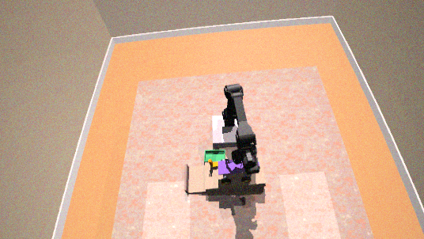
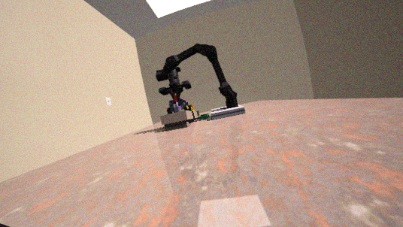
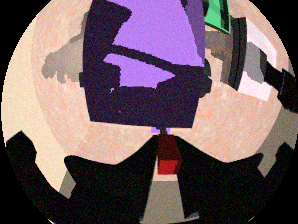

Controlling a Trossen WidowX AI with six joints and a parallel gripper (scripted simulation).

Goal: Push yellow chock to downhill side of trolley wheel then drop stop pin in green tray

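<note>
Now: the green tray 110 mm behind my gripper tip, 210 mm to the right of it and 160 mm below it. Round my gripper tip: purple trolley 20 mm ahead, 100 mm to the right, 40 mm below; then ramp 20 mm ahead, 110 mm to the right, 100 mm below; then red-headed stop pin right at my gripper tip.
</note>
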